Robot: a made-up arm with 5 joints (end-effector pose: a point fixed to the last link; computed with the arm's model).
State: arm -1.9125 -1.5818 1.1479 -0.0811 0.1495
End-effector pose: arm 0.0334 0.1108 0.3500 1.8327 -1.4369 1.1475
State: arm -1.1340 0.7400 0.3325 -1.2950 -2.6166
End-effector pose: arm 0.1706 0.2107 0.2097 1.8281 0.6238 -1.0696
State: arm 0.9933 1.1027 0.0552 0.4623 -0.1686
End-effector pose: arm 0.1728 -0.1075 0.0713 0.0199 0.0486 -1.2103
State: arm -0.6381 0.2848 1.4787 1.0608 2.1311
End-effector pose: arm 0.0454 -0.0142 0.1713 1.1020 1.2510 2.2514
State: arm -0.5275 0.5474 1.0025 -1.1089 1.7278
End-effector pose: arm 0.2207 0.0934 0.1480 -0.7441 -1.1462 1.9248
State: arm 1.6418 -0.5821 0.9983 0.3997 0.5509
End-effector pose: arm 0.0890 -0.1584 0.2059 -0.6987 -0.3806 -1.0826
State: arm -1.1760 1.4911 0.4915 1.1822 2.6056
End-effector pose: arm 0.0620 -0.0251 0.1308 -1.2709 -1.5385 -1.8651
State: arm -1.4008 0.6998 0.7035 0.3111 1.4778
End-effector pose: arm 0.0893 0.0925 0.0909 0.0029 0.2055 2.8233
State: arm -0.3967 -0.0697 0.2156 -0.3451 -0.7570
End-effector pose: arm 0.2929 0.1007 0.3200 1.0065 -1.4675 -0.2957
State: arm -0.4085 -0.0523 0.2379 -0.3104 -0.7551
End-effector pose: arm 0.2933 0.1039 0.3090 0.9709 -1.4007 -0.2953
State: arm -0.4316 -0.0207 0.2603 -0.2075 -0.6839
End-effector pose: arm 0.2927 0.1094 0.2888 0.8486 -1.2893 -0.2390
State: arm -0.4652 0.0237 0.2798 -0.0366 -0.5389
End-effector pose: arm 0.2876 0.1156 0.2606 0.6555 -1.1280 -0.1045
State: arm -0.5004 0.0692 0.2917 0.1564 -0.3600
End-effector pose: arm 0.2772 0.1192 0.2331 0.4627 -0.9468 0.0831
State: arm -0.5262 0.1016 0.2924 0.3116 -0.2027
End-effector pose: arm 0.2666 0.1198 0.2151 0.3290 -0.8030 0.2574
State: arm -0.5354 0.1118 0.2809 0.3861 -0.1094
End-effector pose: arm 0.2623 0.1195 0.2102 0.2707 -0.7491 0.3573
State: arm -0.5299 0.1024 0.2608 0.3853 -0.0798
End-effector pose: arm 0.2650 0.1197 0.2153 0.2675 -0.7831 0.3784
